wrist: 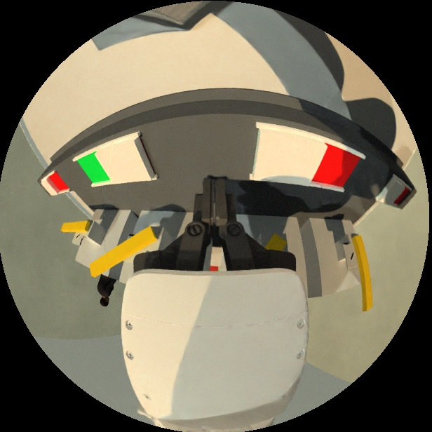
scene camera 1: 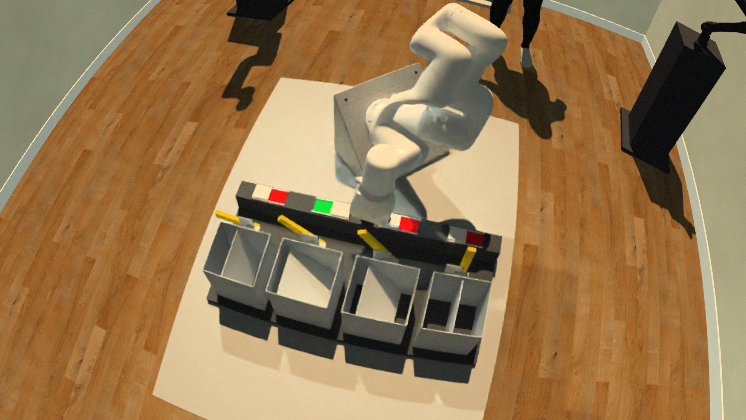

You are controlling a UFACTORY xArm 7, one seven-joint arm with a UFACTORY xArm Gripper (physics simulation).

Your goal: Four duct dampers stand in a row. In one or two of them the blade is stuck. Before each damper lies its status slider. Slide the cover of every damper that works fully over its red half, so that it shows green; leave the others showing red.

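Places are measured from the arm's base along level axes (x left, y back, z up), in centimetres.
Pixels of known places: gripper, fingertip midpoint: [scene camera 1: 366, 227].
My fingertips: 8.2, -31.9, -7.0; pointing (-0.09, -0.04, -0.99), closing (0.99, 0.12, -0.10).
Observation:
Ahead of a thing's pixels: the offset from my fingertips to its middle, as dx, dy, dz. "spot": to the spot under its first point. Level surfaces: height alone.
Four grey dampers [scene camera 1: 237, 294] [scene camera 1: 304, 308] [scene camera 1: 374, 327] [scene camera 1: 448, 341] stand in a row with yellow levers. The three left blades slant; the rightmost blade @[spot: +29.6, -15.0, +6.3] [scene camera 1: 456, 305] stands upright. The leftmost slider shows red @[-26.6, -1.0, -0.6] [scene camera 1: 278, 196] [wrist: 57, 181], the second green @[-13.3, +1.4, -0.6] [scene camera 1: 322, 206] [wrist: 93, 168], the third red @[+9.8, +5.4, -0.6] [scene camera 1: 408, 224] [wrist: 335, 166], and the rightmost dark red in shadow [scene camera 1: 474, 238] [wrist: 401, 195]. The third's white cover [wrist: 287, 153] lies beside its red half. My gripper [wrist: 213, 190] is shut and empty, between the second and third sliders near the bar's front edge. The hand largely hides the fingers in the scene view.
The dark slider bar [scene camera 1: 431, 229] [wrist: 205, 150] runs behind the dampers. Yellow levers [scene camera 1: 301, 230] [scene camera 1: 374, 243] [scene camera 1: 469, 258] rise between the bar and the ducts. The row stands on a pale mat @[dz -8.6] [scene camera 1: 193, 360]. A black pedestal [scene camera 1: 673, 99] stands far right, and a person's legs show at the back.

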